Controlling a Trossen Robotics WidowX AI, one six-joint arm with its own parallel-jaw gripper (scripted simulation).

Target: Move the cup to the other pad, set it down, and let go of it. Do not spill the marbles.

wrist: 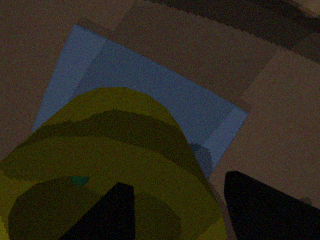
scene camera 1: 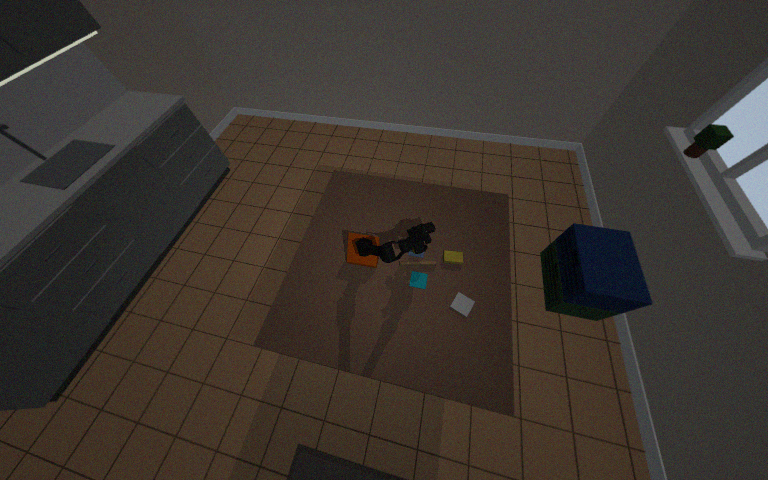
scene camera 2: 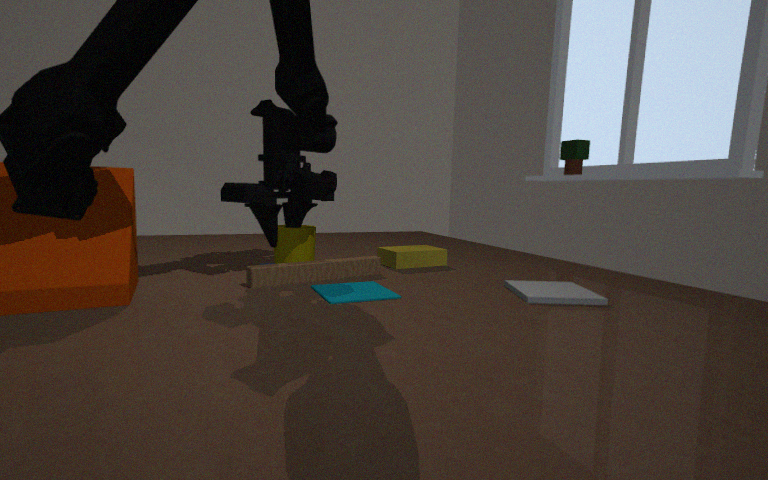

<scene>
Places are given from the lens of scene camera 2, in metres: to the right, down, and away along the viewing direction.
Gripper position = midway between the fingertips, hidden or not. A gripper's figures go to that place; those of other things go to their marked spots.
my gripper (scene camera 2: 282, 246): -0.17, 0.01, 0.71
yellow-green cup (scene camera 2: 294, 244): -0.14, 0.01, 0.70
grey flat tile (scene camera 2: 570, 293): 0.24, 0.07, 0.57
The marked spots on the yellow-green cup and the grey flat tile are 0.41 m apart.
</scene>
